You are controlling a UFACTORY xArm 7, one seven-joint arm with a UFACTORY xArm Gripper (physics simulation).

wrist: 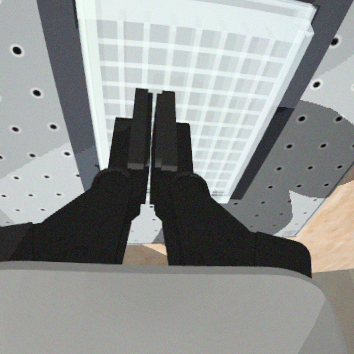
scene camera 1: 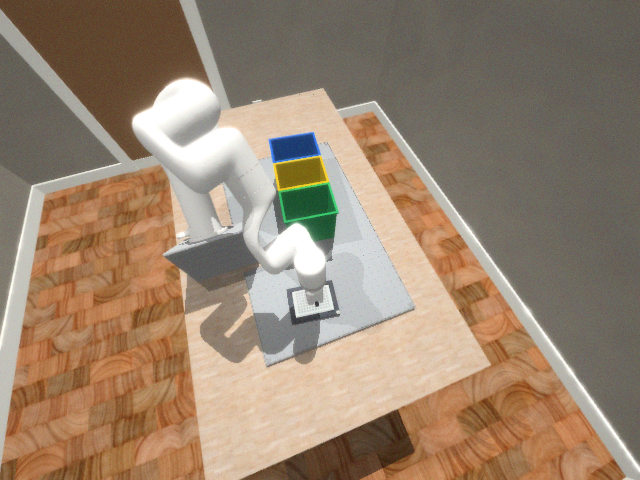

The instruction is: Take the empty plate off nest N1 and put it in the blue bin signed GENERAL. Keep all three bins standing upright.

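Note:
The gripper (wrist: pixel 151 114) shares the scene with a gridded plate (wrist: pixel 229 72) and a blue bin (scene camera 1: pixel 300 146), though in the wrist view the bin is out of frame.

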